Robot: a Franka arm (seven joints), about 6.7 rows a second.
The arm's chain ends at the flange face. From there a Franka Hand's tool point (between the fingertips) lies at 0.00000 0.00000 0.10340 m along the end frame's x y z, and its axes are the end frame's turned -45 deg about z.
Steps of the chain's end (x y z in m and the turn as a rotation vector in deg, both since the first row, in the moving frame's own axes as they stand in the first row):
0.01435 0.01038 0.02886 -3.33 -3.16 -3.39
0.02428 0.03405 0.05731 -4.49 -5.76 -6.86
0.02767 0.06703 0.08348 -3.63 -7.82 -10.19
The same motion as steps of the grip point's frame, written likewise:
-0.00545 0.01795 0.02853 -0.12 -4.59 -3.39
-0.02002 0.04041 0.05647 0.90 -7.25 -6.86
-0.04278 0.06296 0.08231 2.96 -8.10 -10.19

